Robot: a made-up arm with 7 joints. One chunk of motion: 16 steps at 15 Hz.
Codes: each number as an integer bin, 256 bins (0 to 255) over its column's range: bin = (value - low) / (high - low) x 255, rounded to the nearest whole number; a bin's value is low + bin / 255 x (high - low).
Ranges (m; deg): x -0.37..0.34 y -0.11..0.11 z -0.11..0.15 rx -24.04..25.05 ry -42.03..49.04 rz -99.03..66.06
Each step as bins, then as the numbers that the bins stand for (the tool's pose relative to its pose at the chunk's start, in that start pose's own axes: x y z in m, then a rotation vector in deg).
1 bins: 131 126 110 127 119 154
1 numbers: -0.0053 -0.0013 0.0022 0.41 0.47 0.67
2 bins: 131 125 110 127 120 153
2 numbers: -0.0053 -0.0022 0.0022 0.41 0.83 0.02
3 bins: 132 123 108 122 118 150
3 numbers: -0.0025 -0.0039 0.0001 -0.55 0.11 -1.92
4 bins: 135 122 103 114 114 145
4 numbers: 0.0059 -0.0047 -0.0050 -2.09 -1.32 -5.16
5 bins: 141 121 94 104 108 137
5 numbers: 0.0226 -0.0056 -0.0142 -4.02 -3.46 -10.33
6 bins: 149 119 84 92 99 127
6 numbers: 0.0449 -0.0073 -0.0244 -6.33 -6.67 -16.81
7 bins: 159 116 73 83 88 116
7 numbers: 0.0727 -0.0099 -0.0356 -8.06 -10.60 -23.93
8 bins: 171 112 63 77 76 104
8 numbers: 0.1061 -0.0134 -0.0458 -9.22 -14.89 -31.70
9 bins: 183 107 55 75 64 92
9 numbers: 0.1395 -0.0177 -0.0539 -9.60 -19.17 -39.47
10 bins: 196 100 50 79 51 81
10 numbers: 0.1757 -0.0237 -0.0590 -8.83 -23.82 -46.59
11 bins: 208 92 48 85 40 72
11 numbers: 0.2091 -0.0306 -0.0611 -7.68 -27.74 -52.42
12 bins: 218 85 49 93 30 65
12 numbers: 0.2370 -0.0367 -0.0600 -6.14 -31.32 -56.95
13 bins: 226 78 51 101 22 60
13 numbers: 0.2593 -0.0427 -0.0580 -4.60 -34.17 -60.19
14 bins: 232 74 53 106 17 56
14 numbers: 0.2760 -0.0462 -0.0560 -3.63 -35.96 -62.77
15 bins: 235 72 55 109 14 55
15 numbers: 0.2843 -0.0479 -0.0539 -3.06 -37.03 -63.42
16 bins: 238 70 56 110 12 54
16 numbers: 0.2927 -0.0496 -0.0529 -2.86 -37.74 -64.07
